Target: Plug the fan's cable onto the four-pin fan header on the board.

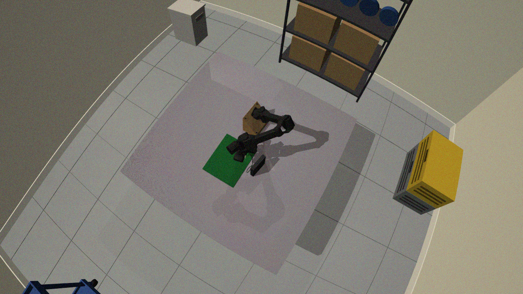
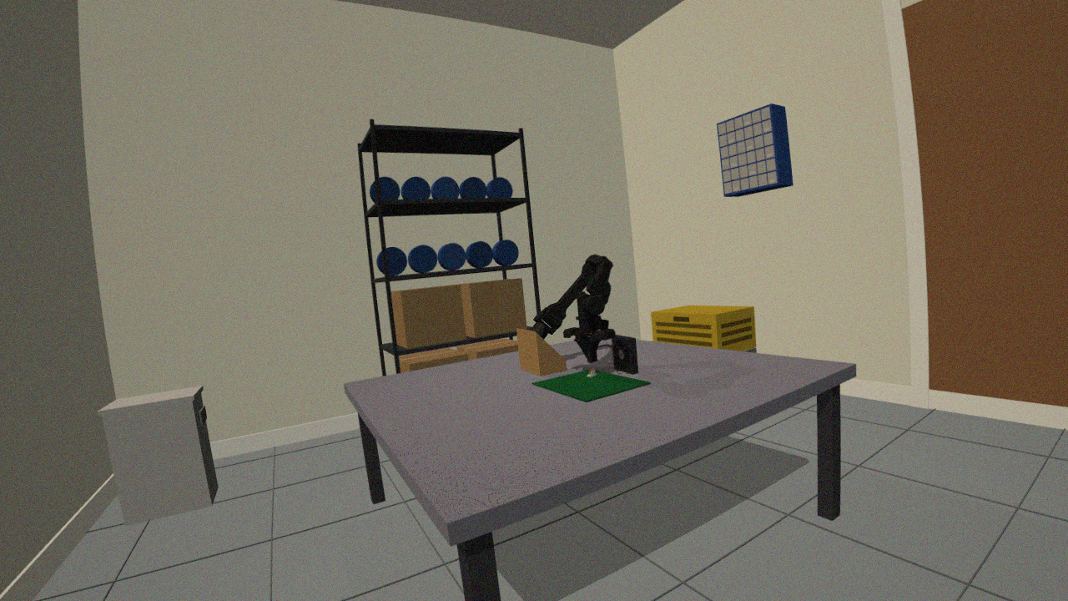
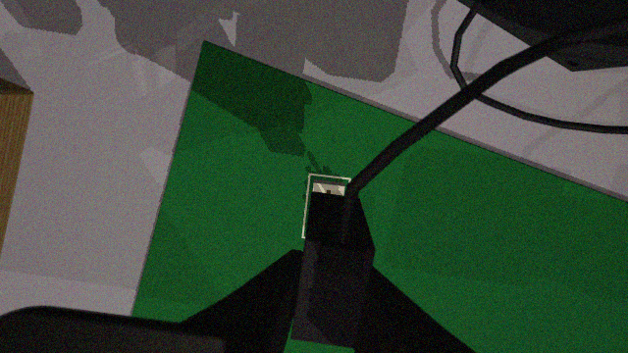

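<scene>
The pale fan header lies 60 mm below my gripper tip. Round my gripper tip: black cable (30 mm to the left, 20 mm above); black fan (30 mm ahead, 110 mm to the left); green board (60 mm ahead, 70 mm to the right, 80 mm below).
</scene>
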